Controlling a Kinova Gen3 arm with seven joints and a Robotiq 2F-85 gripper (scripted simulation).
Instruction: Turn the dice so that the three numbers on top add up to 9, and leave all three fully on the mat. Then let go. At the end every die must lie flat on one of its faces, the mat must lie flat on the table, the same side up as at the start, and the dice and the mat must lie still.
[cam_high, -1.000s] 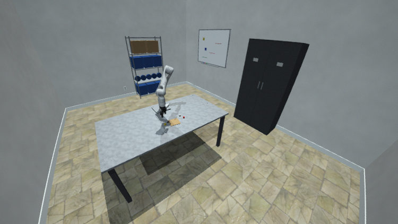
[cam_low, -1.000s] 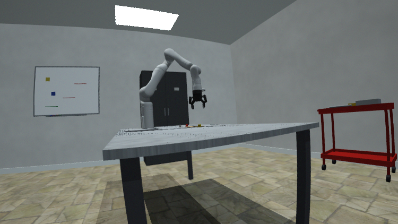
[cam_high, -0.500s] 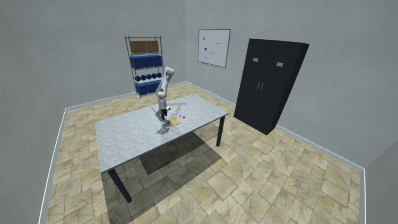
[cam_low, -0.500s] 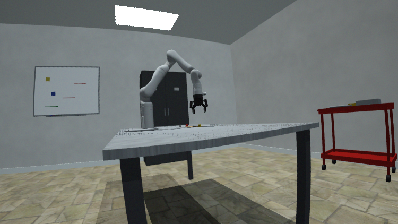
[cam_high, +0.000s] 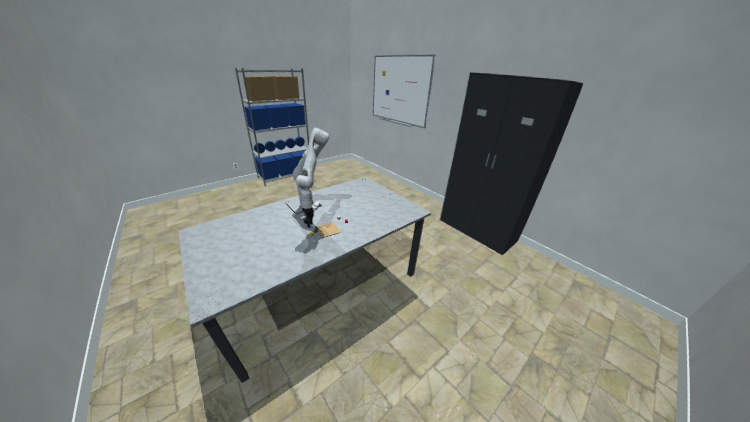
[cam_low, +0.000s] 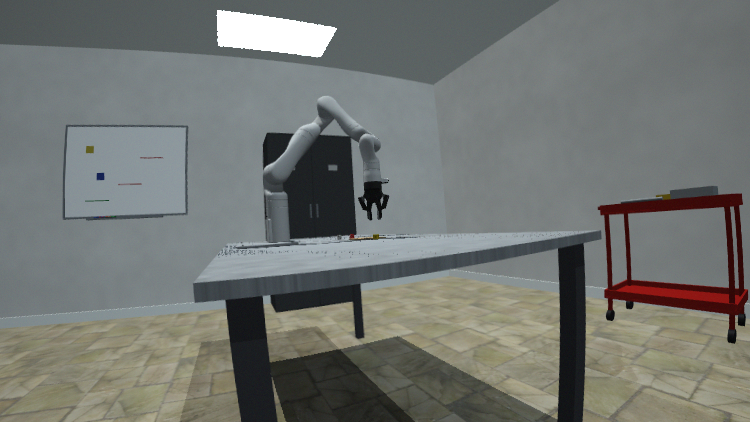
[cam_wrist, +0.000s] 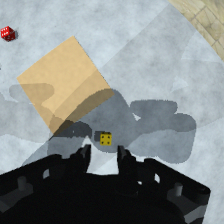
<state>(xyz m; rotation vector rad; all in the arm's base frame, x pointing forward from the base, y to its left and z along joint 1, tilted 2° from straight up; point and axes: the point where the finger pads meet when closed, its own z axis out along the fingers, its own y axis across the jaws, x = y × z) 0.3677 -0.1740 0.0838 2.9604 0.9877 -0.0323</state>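
Right now the yellow die is 90 mm below my hand. Round my hand: red die 30 mm ahead, 290 mm to the left, 90 mm below; then tan mat 20 mm ahead, 120 mm to the left, 100 mm below; then white die 40 mm behind, 270 mm to the left, 90 mm below.
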